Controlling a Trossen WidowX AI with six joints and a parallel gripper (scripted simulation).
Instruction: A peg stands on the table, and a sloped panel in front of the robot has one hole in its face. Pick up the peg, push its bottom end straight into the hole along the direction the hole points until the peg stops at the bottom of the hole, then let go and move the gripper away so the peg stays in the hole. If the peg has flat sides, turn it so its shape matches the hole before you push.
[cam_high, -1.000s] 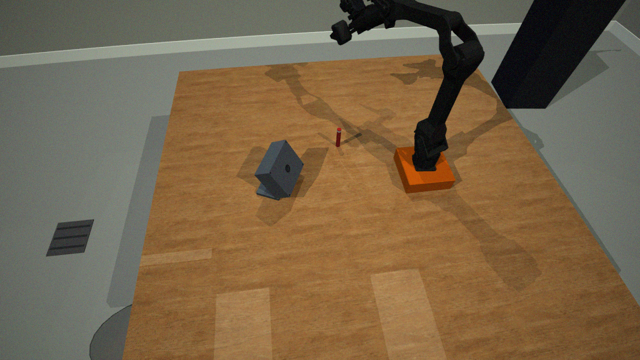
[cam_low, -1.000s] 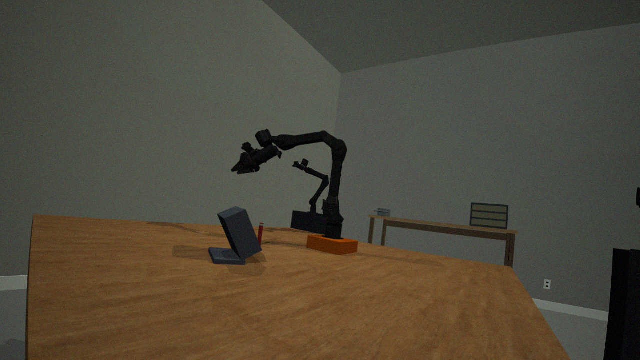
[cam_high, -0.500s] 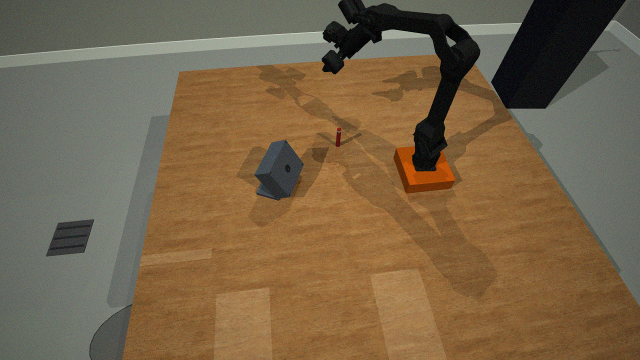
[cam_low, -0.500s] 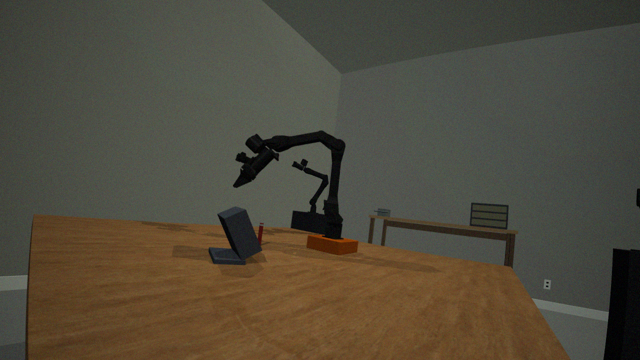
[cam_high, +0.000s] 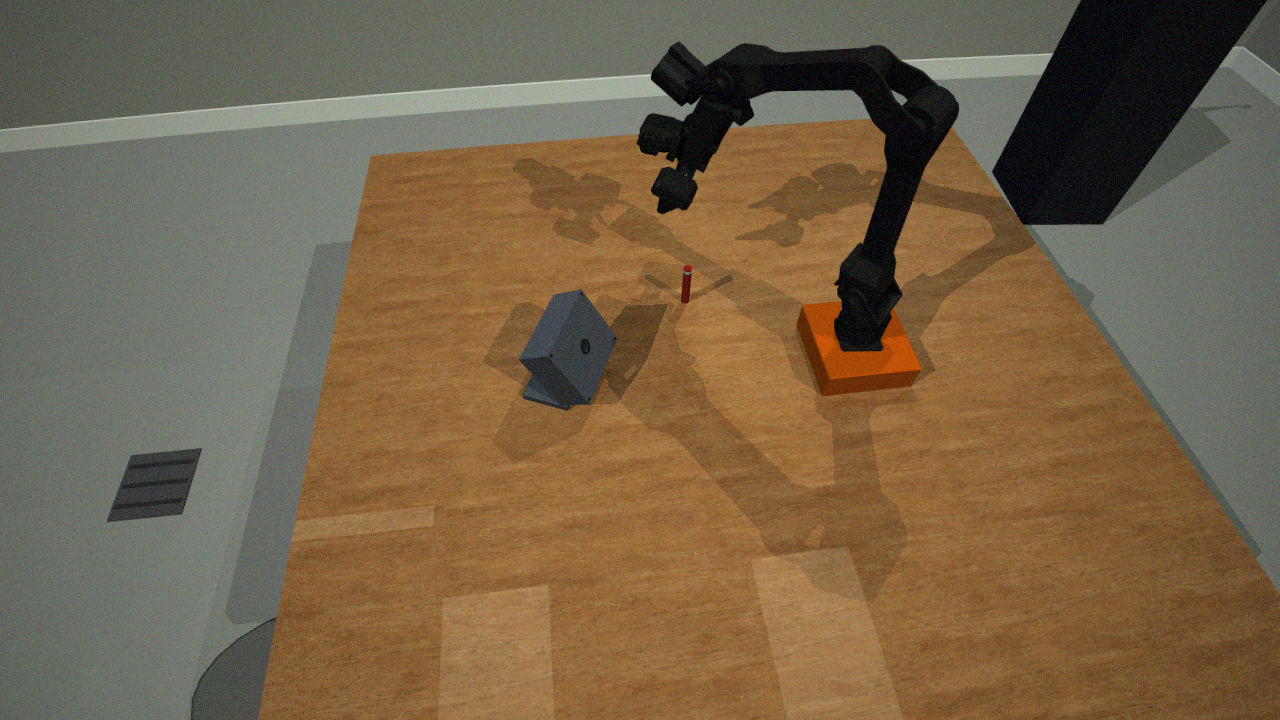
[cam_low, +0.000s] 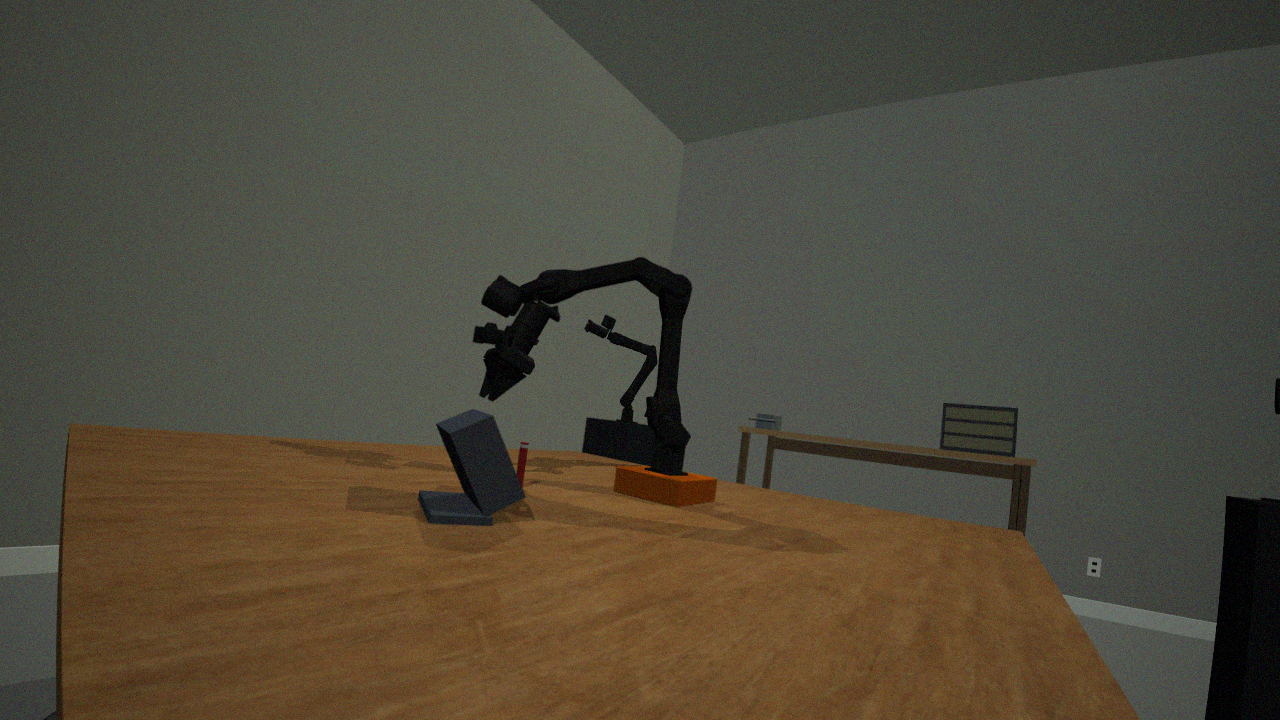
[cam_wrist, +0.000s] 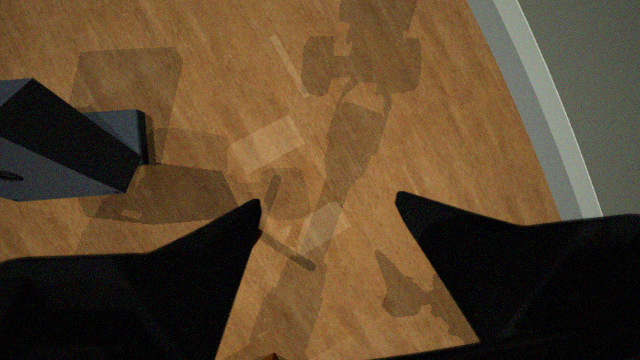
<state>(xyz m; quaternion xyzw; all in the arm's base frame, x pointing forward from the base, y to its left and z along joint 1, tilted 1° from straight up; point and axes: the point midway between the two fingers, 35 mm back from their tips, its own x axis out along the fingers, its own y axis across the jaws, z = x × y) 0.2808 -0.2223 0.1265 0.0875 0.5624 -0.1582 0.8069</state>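
My gripper tip is now 3 cm past the red peg, 10 cm to the right of it and 9 cm above it. Also, from my gripper tip: sloped panel: 16 cm ahead, 26 cm to the left, 8 cm below; panel foot: 18 cm ahead, 25 cm to the left, 14 cm below.
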